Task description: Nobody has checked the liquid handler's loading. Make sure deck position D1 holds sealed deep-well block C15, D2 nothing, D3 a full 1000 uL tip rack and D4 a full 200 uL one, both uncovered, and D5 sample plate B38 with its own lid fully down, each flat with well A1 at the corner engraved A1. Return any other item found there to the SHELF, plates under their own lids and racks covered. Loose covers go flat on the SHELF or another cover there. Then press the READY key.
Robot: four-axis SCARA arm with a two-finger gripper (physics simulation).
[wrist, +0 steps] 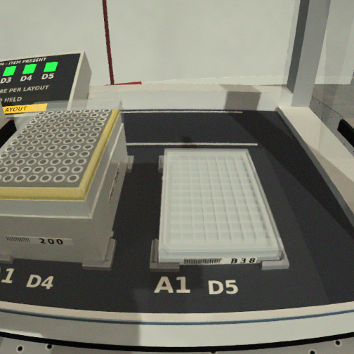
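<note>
Plate B38 lies flat at D5 inside its corner brackets, its B38 label facing the front. A clear lid appears to sit on it, level and low. The 200 uL tip rack stands upright at D4, its yellow-edged top full of rings. A faint clear outline shows around and above its top, like a transparent cover. The engraved A1 mark is at the front left of D5. My gripper is open and empty, its dark fingers at the left and right image edges, above the deck. D1, D2, D3, the SHELF and the READY key do not show.
A status panel stands at the back left with green D3, D4 and D5 lamps and a yellow bar, partly cut off. A grey post rises at the back right. A pale raised rim borders the dark deck.
</note>
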